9 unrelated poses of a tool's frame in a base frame.
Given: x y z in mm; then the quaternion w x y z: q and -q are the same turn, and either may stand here.
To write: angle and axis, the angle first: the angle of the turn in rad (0 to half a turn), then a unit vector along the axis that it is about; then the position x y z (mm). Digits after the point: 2 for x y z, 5 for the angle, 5 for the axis.
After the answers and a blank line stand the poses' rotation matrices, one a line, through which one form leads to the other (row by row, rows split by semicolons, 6 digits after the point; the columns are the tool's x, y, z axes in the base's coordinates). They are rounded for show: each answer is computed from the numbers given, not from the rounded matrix.
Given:
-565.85 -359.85 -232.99 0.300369 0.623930 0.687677 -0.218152
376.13 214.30 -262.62 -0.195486 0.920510 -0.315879 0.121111
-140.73 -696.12 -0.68 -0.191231 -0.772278 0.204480 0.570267
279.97 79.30 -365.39 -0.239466 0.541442 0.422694 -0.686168
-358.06 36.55 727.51 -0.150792 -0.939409 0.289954 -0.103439
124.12 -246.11 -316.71 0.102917 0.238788 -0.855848 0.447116
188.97 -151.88 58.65 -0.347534 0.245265 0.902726 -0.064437
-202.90 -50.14 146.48 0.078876 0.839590 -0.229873 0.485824
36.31 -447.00 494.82 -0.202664 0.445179 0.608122 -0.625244
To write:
2.53143 0.65414 0.72097 -0.22871 -565.85 -359.85 -232.99
2.74809 -0.93862 0.32209 -0.12349 376.13 214.30 -262.62
2.75676 0.78680 -0.20832 -0.58099 -140.73 -696.12 -0.68
2.65796 -0.55767 -0.43536 0.70673 279.97 79.30 -365.39
2.83885 0.95027 -0.29331 0.10464 -358.06 36.55 727.51
2.93539 0.24006 -0.86042 0.44950 124.12 -246.11 -316.71
2.43171 -0.26157 -0.96274 0.06872 188.97 -151.88 58.65
2.98368 0.84221 -0.23059 0.48734 -202.90 -50.14 146.48
2.73344 -0.45461 -0.62101 0.63849 36.31 -447.00 494.82

-0.040980 0.989177 0.140891; 0.727072 0.126242 -0.674855; -0.685337 0.074782 -0.724376
0.771105 -0.534188 0.346467; -0.628890 -0.724012 0.283381; 0.099468 -0.436406 -0.894235
0.265966 -0.097725 -0.959016; -0.533937 -0.843237 -0.062151; -0.802604 0.528584 -0.276452
-0.298993 0.129101 -0.945482; 0.786356 -0.527972 -0.320764; -0.540599 -0.839392 0.056341
0.810454 -0.575966 0.106898; -0.513575 -0.786377 -0.343296; 0.281788 0.223326 -0.933124
-0.864777 -0.500764 0.037369; -0.316701 0.486135 -0.814477; 0.389694 -0.716176 -0.578991
-0.638131 0.398026 -0.659063; 0.487602 0.871386 0.054138; 0.595847 -0.286813 -0.750136
0.422267 -0.462638 0.779524; -0.309359 -0.881874 -0.355803; 0.852049 -0.090909 -0.515507
-0.521486 0.288018 -0.803180; 0.794876 -0.178229 -0.580006; -0.310202 -0.940893 -0.135994

